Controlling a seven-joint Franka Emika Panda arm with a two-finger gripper.
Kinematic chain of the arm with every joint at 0, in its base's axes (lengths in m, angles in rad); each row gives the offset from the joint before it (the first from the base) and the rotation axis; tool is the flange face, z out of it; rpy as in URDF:
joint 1: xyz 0 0 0.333 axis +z
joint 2: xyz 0 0 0 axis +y
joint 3: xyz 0 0 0.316 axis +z
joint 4: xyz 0.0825 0 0 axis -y
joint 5: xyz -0.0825 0 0.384 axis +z
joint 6: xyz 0 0 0 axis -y
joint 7: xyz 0.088 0 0 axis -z
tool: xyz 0 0 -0.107 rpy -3.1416 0 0
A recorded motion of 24 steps. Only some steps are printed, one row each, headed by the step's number.
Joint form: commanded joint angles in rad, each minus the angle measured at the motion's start. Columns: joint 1, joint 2, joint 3, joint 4, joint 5, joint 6, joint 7.
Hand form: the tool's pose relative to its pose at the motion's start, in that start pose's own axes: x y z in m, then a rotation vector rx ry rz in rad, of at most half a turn. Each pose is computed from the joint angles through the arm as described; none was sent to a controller.
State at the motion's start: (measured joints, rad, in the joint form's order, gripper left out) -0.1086 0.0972 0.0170 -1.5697 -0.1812 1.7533 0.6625
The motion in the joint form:
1: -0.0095 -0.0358 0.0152 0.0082 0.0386 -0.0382 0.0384
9: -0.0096 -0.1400 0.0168 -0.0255 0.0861 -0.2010 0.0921
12: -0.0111 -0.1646 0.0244 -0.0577 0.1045 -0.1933 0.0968
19: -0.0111 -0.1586 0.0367 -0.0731 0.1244 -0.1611 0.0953
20: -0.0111 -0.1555 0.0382 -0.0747 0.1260 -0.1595 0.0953
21: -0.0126 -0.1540 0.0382 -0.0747 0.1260 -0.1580 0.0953
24: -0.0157 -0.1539 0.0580 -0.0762 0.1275 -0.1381 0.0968
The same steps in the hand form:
1: -0.0101 0.0047 -0.0228 0.0332 -0.0190 0.0461
9: -0.0459 0.0322 -0.0543 0.0057 -0.1188 0.1074
12: -0.0551 0.0319 -0.0545 0.0192 -0.1294 0.1059
19: -0.0580 0.0211 -0.0480 0.0426 -0.1330 0.0923
20: -0.0582 0.0195 -0.0458 0.0420 -0.1363 0.0904
21: -0.0573 0.0197 -0.0450 0.0419 -0.1364 0.0918
24: -0.0613 0.0110 -0.0475 0.0560 -0.1220 0.0778

